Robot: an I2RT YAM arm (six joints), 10 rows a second.
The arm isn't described. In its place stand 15 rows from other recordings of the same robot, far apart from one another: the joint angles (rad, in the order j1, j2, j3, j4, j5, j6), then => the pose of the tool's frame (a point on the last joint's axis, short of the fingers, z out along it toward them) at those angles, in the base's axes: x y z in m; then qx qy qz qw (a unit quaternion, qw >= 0).
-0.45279, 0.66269, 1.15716, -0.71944, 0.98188, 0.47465 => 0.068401, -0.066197, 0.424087, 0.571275, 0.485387, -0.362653, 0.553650
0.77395, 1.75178, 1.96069, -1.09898, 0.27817, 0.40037 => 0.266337, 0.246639, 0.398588, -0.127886, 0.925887, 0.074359, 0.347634
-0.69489, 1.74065, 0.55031, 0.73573, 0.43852, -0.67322 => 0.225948, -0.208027, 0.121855, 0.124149, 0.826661, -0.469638, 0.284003
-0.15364, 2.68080, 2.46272, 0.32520, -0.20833, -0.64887 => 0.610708, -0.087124, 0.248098, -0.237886, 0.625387, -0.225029, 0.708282
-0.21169, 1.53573, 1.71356, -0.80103, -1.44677, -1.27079 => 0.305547, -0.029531, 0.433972, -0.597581, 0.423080, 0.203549, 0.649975
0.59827, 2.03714, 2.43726, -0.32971, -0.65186, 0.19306 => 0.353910, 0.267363, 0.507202, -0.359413, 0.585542, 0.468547, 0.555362
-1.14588, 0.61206, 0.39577, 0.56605, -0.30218, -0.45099 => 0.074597, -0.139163, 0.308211, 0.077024, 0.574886, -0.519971, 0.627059
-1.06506, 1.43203, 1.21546, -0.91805, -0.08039, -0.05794 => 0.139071, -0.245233, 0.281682, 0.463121, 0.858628, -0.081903, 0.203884
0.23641, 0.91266, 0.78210, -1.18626, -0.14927, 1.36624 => 0.131648, 0.037162, 0.244253, 0.521579, 0.840556, 0.142176, 0.034742
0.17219, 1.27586, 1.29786, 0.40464, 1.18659, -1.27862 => 0.268109, 0.013128, 0.467620, 0.053934, 0.647717, -0.623805, 0.434075
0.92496, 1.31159, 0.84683, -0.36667, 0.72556, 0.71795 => 0.178989, 0.198246, 0.238150, 0.037467, 0.880335, 0.021924, 0.472361
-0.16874, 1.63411, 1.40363, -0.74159, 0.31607, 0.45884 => 0.342881, -0.069638, 0.290339, 0.335409, 0.883215, -0.106703, 0.309914
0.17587, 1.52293, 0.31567, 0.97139, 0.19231, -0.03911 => 0.253725, 0.038178, 0.144088, -0.024785, 0.783630, -0.033129, 0.619848
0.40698, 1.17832, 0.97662, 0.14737, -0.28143, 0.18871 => 0.252405, 0.119565, 0.361254, -0.174167, 0.704095, 0.297147, 0.620983
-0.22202, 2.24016, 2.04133, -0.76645, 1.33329, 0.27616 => 0.463252, -0.140046, 0.263230, 0.363604, 0.681554, -0.583670, 0.250209
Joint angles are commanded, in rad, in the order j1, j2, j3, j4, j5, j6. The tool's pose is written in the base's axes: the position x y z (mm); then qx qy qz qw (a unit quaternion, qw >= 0). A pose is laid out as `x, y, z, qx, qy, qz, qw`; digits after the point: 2 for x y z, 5 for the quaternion.
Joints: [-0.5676 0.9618 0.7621 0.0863 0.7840 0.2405]
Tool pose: 171.64, -139.25, 329.02, 0.50497, 0.53392, -0.38141, 0.56077
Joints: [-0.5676 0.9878 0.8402 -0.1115 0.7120 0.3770]
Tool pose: 175.87, -139.71, 331.35, 0.52722, 0.56482, -0.32936, 0.54272
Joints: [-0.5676 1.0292 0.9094 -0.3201 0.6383 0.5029]
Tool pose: 180.12, -140.00, 326.32, 0.55352, 0.60384, -0.28124, 0.49990
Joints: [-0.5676 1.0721 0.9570 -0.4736 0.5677 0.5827]
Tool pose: 184.07, -140.06, 319.06, 0.57130, 0.63852, -0.24354, 0.45453
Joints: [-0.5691 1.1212 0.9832 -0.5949 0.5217 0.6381]
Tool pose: 187.67, -141.11, 306.84, 0.58736, 0.66710, -0.22190, 0.40093
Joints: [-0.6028 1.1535 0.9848 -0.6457 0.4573 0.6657]
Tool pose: 186.57, -147.49, 295.81, 0.60378, 0.67951, -0.19923, 0.36608
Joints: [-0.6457 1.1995 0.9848 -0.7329 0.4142 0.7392]
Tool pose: 181.93, -155.01, 279.38, 0.64322, 0.67672, -0.18149, 0.30885
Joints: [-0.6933 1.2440 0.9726 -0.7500 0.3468 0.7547]
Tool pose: 179.55, -164.92, 263.99, 0.66305, 0.67926, -0.15778, 0.27216
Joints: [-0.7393 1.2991 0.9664 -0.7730 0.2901 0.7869]
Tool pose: 176.99, -175.16, 247.88, 0.68957, 0.67284, -0.13518, 0.23132
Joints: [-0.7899 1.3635 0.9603 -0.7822 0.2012 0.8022]
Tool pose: 174.79, -186.48, 230.01, 0.71128, 0.66937, -0.09740, 0.19114
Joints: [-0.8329 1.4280 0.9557 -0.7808 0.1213 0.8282]
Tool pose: 173.11, -196.79, 212.92, 0.73413, 0.65768, -0.06022, 0.15775
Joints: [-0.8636 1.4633 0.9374 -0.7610 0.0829 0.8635]
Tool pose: 169.51, -202.87, 199.79, 0.75567, 0.63820, -0.04103, 0.14135
